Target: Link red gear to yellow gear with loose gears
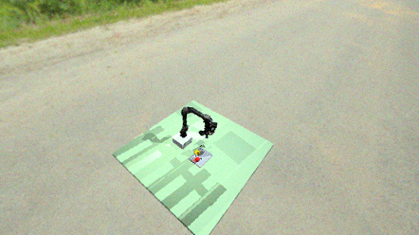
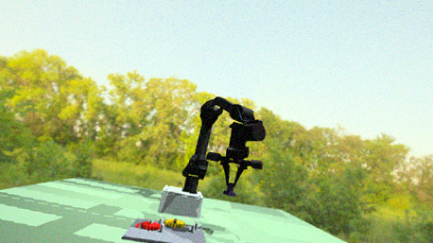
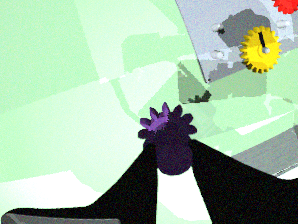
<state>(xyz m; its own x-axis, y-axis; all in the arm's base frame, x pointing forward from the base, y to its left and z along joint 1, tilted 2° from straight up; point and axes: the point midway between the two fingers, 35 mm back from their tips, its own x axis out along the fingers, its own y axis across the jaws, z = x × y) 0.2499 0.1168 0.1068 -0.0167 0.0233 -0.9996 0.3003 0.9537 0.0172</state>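
My gripper tip is now 6 cm short of the red gear, 23 cm to the left of it and 14 cm above it. Also, from my gripper tip: grey board (7 cm ahead, 17 cm to the right, 14 cm below); then purple gear (1 cm below); then yellow gear (16 cm to the right, 14 cm below).
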